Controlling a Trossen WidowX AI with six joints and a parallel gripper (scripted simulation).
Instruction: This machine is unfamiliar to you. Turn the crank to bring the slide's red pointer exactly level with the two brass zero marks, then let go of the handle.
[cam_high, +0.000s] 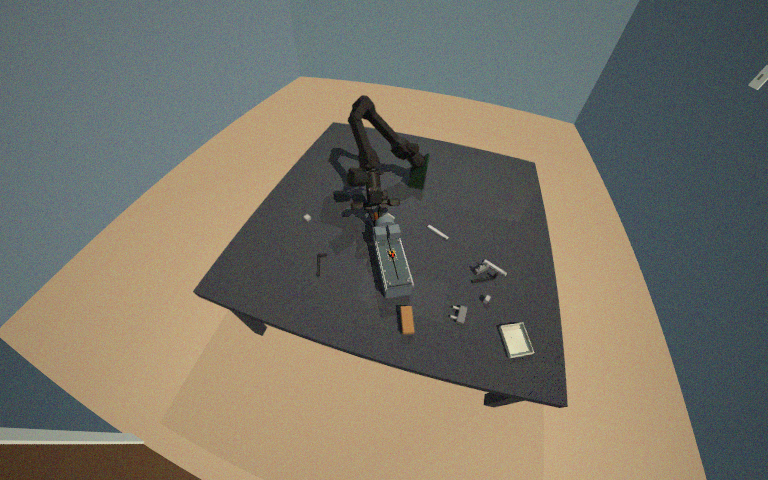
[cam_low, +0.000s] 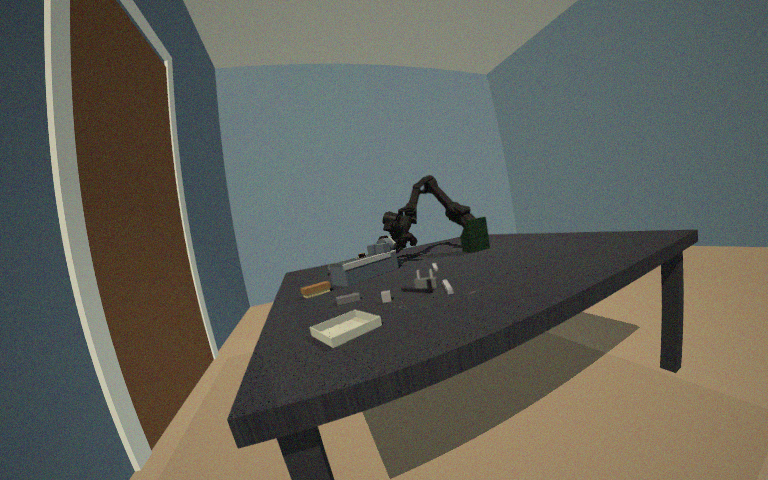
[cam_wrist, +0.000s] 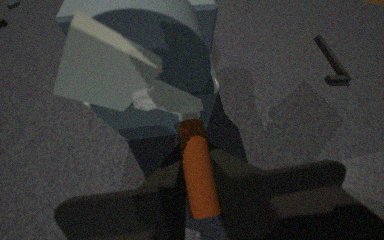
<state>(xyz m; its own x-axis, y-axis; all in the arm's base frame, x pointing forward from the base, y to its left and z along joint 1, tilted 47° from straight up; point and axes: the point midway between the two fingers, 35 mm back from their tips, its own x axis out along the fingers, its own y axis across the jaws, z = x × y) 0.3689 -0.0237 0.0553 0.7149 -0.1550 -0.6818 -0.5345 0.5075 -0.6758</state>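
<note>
My gripper tip is 1 cm past the crank, 1 cm to the right of it and 3 cm below it. From my gripper tip the other things lie so: orange crank handle (1 cm behind, 1 cm to the right, 3 cm above); red pointer (13 cm ahead, 12 cm to the left, 4 cm above); orange block (30 cm ahead, 24 cm to the left, 3 cm below).
</note>
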